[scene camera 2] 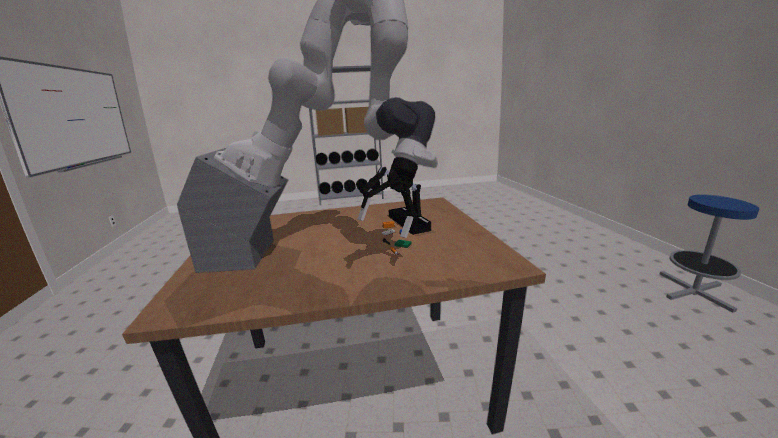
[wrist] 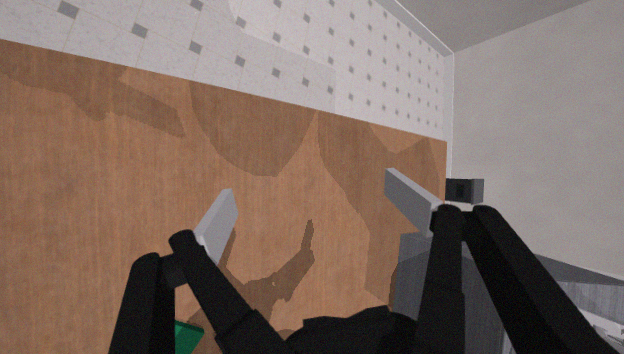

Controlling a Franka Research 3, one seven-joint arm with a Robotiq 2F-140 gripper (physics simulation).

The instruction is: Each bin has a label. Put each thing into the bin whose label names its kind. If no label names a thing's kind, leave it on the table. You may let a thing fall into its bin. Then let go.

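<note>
My gripper (scene camera 2: pixel 384 218) (wrist: pixel 311 191) is open and empty, its fingers spread wide above the table. In the scene view several small things lie close together below and beside it: an orange block (scene camera 2: pixel 388 224), a light grey piece (scene camera 2: pixel 387 232), a small dark piece (scene camera 2: pixel 386 241), a green block (scene camera 2: pixel 402 243) and a small orange and white piece (scene camera 2: pixel 394 250). A bit of blue shows beside the right fingertip. The green block (wrist: pixel 187 338) also shows in part at the lower left of the wrist view. Black bins (scene camera 2: pixel 420 224) stand behind the right finger; their labels cannot be read.
The wooden table (scene camera 2: pixel 337 293) (wrist: pixel 125 200) carries the arm's grey pedestal (scene camera 2: pixel 228 217) at its left side. A shelf rack (scene camera 2: pixel 348 166) stands behind the table, a blue stool (scene camera 2: pixel 723 206) at the right. The arm casts shadows across the table top.
</note>
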